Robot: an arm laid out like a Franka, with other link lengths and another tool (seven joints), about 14 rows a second.
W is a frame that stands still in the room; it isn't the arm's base.
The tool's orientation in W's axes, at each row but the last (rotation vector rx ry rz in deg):
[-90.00, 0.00, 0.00]
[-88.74, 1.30, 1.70]
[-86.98, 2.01, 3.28]
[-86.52, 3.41, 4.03]
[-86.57, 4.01, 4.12]
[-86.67, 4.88, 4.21]
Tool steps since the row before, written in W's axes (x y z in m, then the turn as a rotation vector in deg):
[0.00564, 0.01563, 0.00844, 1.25, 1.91, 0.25]
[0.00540, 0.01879, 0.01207, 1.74, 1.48, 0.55]
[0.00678, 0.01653, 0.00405, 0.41, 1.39, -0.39]
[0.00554, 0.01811, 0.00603, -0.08, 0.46, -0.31]
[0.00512, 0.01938, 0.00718, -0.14, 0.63, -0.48]
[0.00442, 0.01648, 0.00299, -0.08, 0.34, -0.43]
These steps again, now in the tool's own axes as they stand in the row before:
[0.00564, -0.00844, 0.01563, 1.25, -0.25, 1.91]
[0.00508, -0.01183, 0.01903, 1.73, -0.58, 1.48]
[0.00679, -0.00359, 0.01663, 0.45, 0.44, 1.36]
[0.00519, -0.00539, 0.01841, -0.05, 0.34, 0.44]
[0.00452, -0.00647, 0.01978, -0.09, 0.53, 0.60]
[0.00402, -0.00248, 0.01667, -0.04, 0.45, 0.31]

